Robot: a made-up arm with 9 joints. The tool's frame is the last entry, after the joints. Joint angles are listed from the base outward. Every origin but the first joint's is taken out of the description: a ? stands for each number. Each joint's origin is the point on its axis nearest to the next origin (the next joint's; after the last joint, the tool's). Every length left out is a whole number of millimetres.
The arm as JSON. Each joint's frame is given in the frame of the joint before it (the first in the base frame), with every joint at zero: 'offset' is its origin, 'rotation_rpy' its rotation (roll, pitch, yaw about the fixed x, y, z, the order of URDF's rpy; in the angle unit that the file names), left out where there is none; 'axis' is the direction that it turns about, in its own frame. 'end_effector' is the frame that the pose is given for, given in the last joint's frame.
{
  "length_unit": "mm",
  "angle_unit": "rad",
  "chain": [
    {
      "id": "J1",
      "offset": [
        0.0,
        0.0,
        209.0
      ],
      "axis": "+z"
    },
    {
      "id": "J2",
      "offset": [
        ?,
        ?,
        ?
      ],
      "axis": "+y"
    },
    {
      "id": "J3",
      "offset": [
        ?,
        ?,
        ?
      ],
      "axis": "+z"
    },
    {
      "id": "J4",
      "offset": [
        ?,
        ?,
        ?
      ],
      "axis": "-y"
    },
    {
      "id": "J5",
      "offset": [
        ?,
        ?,
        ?
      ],
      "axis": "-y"
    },
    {
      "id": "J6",
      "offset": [
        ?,
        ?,
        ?
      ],
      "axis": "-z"
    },
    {
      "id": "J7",
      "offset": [
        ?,
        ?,
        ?
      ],
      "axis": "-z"
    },
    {
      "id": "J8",
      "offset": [
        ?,
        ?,
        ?
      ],
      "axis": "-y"
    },
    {
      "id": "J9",
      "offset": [
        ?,
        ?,
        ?
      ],
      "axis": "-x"
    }
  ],
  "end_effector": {
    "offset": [
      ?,
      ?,
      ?
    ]
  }
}
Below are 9 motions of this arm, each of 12 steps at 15 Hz.
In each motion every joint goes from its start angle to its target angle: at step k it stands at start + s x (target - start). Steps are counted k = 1, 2, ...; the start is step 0. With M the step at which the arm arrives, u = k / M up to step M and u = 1 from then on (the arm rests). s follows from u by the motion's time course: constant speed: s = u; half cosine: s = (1 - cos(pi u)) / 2; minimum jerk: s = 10 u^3 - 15 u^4 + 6 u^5.
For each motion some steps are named. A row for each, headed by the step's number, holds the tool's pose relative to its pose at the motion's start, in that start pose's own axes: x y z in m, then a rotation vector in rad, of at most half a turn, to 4 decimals.
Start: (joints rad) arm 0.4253 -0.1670 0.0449 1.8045 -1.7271 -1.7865 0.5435 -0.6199 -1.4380
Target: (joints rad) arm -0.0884 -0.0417 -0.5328 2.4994 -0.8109 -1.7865 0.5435 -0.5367 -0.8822
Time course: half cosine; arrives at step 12
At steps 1, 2, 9, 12:
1: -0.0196 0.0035 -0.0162 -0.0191 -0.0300 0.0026
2: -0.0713 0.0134 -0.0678 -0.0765 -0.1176 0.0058
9: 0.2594 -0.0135 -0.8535 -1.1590 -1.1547 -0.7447
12: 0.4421 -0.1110 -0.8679 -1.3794 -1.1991 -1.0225

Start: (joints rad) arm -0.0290 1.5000 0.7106 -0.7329 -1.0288 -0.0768 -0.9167 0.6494 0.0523
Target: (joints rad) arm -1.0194 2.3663 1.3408 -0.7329 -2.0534 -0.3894 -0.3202 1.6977 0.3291
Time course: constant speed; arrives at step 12
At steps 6, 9, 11, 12:
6: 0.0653 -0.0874 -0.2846 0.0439 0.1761 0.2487
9: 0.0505 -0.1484 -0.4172 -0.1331 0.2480 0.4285
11: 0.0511 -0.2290 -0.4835 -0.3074 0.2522 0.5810
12: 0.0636 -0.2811 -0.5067 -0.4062 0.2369 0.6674

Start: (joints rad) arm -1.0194 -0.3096 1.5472 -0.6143 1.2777 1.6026 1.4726 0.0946 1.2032
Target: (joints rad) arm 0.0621 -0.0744 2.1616 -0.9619 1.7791 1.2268 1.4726 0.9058 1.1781
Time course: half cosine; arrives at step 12
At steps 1, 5, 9, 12:
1: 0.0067 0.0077 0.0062 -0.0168 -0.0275 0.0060
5: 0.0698 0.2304 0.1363 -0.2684 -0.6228 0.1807
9: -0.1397 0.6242 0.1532 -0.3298 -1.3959 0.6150
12: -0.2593 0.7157 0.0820 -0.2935 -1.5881 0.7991

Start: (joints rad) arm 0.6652 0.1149 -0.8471 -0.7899 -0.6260 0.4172 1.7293 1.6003 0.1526
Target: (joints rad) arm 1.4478 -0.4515 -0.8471 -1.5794 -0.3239 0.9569 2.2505 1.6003 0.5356
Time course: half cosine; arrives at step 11
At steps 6, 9, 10, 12:
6: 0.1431 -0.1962 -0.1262 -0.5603 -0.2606 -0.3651
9: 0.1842 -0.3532 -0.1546 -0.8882 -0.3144 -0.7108
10: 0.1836 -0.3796 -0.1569 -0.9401 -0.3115 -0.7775
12: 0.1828 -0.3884 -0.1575 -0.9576 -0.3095 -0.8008

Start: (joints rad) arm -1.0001 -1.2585 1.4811 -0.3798 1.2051 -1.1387 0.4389 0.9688 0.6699
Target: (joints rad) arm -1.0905 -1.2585 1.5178 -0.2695 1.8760 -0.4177 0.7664 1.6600 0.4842
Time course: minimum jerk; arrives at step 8
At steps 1, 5, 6, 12:
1: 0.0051 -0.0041 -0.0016 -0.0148 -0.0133 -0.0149
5: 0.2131 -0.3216 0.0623 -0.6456 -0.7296 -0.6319
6: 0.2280 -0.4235 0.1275 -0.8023 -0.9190 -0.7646
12: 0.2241 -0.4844 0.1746 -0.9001 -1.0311 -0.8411

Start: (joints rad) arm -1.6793 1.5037 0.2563 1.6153 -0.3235 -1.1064 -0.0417 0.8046 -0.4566
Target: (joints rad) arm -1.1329 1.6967 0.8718 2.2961 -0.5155 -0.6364 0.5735 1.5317 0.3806
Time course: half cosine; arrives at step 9
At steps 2, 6, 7, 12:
2: -0.0010 -0.0271 -0.0706 -0.1308 -0.1522 0.0154
6: 0.1589 -0.2783 -0.3219 -0.8558 -0.9314 -0.3704
7: 0.1823 -0.3584 -0.3315 -1.0217 -1.0410 -0.5465
12: 0.1831 -0.4356 -0.3303 -1.1746 -1.1097 -0.7217

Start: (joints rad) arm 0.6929 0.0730 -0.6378 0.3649 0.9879 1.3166 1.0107 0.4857 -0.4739
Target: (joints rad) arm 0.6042 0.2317 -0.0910 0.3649 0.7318 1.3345 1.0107 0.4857 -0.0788
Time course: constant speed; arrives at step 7
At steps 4, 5, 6, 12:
4: 0.0042 0.0612 -0.1429 -0.4711 0.1021 0.2238
5: 0.0009 0.0672 -0.1772 -0.5880 0.1184 0.2863
6: -0.0031 0.0697 -0.2101 -0.7041 0.1311 0.3512
12: -0.0075 0.0688 -0.2412 -0.8193 0.1403 0.4183

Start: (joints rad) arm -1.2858 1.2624 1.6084 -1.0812 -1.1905 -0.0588 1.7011 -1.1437 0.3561
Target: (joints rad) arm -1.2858 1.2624 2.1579 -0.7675 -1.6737 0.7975 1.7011 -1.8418 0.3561
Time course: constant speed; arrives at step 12
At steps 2, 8, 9, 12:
2: -0.0437 -0.0614 0.0147 0.1825 0.0720 -0.0692
8: -0.2166 -0.2529 -0.0672 0.7985 0.1932 -0.1088
9: -0.2488 -0.2787 -0.1024 0.9054 0.1963 -0.0902
12: -0.3412 -0.3296 -0.2444 1.2211 0.1705 0.0081

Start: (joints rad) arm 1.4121 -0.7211 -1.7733 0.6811 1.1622 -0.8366 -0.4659 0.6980 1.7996
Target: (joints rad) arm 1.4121 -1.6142 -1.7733 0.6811 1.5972 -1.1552 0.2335 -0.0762 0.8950
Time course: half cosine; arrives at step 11
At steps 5, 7, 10, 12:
5: -0.0994 -0.2481 0.0471 -0.0124 0.3531 0.4237
7: -0.0613 -0.3819 0.1547 -0.0002 0.7110 0.6103
10: 0.0613 -0.4443 0.2623 0.0008 1.1274 0.6817
12: 0.0732 -0.4456 0.2688 -0.0002 1.1601 0.6819

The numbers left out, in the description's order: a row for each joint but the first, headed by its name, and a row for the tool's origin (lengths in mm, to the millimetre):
J2: 82.0 87.0 0.0
J3: 103.0 0.0 2.0
J4: -94.0 -26.0 0.0
J5: -36.0 0.0 -127.0
J6: 114.0 0.0 341.0
J7: -96.0 -226.0 0.0
J8: 319.0 -161.0 0.0
J9: -345.0 0.0 44.0
tool: 0.0 294.0 -42.0

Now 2 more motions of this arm.
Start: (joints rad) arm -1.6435 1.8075 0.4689 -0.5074 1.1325 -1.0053 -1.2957 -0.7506 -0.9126
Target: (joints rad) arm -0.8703 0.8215 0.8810 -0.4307 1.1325 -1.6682 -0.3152 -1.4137 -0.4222
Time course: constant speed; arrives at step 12
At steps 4, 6, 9, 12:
4: 0.2329 0.0779 0.1090 -0.3169 0.4674 -0.2770
6: 0.3519 0.1045 0.1168 -0.5085 0.7065 -0.3619
9: 0.5076 0.1368 0.0717 -0.8333 1.0537 -0.4248
12: 0.6118 0.1654 -0.0292 -1.2000 1.3674 -0.4161

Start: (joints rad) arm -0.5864 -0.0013 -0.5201 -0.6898 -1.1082 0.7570 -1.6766 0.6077 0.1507
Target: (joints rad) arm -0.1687 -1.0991 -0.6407 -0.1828 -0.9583 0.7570 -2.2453 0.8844 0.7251
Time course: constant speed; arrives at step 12
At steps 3, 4, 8, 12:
3: -0.0336 -0.0012 -0.0930 -0.2779 -0.2993 0.3987
4: -0.0372 -0.0078 -0.1228 -0.3539 -0.4028 0.5342
8: -0.0195 -0.0320 -0.2253 -0.5494 -0.8424 1.0790
12: 0.0081 -0.0162 -0.3034 -0.5244 -1.3246 1.5972

